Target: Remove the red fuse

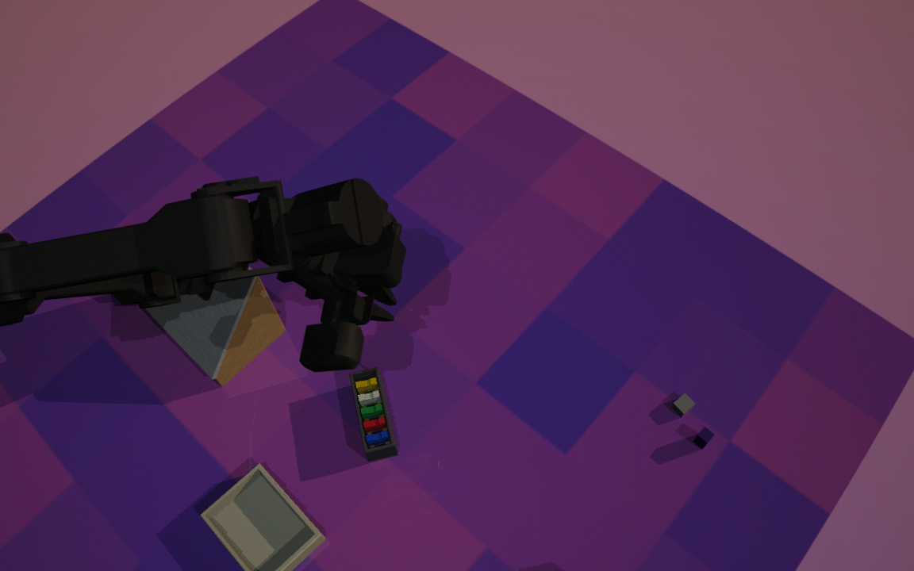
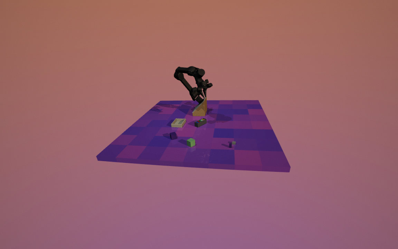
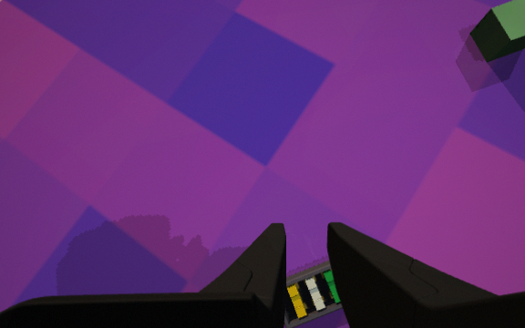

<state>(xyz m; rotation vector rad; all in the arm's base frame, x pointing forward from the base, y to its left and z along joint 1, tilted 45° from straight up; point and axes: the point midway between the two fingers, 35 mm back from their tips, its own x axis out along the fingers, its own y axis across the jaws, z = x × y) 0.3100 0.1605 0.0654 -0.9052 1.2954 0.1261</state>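
My gripper tip is 1 cm past the red fuse, 6 cm to the left of it and 24 cm above it. Also, from my gripper tip: yellow fuse 6 cm behind, 3 cm to the right, 24 cm below; green fuse 2 cm behind, 5 cm to the right, 24 cm below; white fuse 4 cm behind, 4 cm to the right, 24 cm below.
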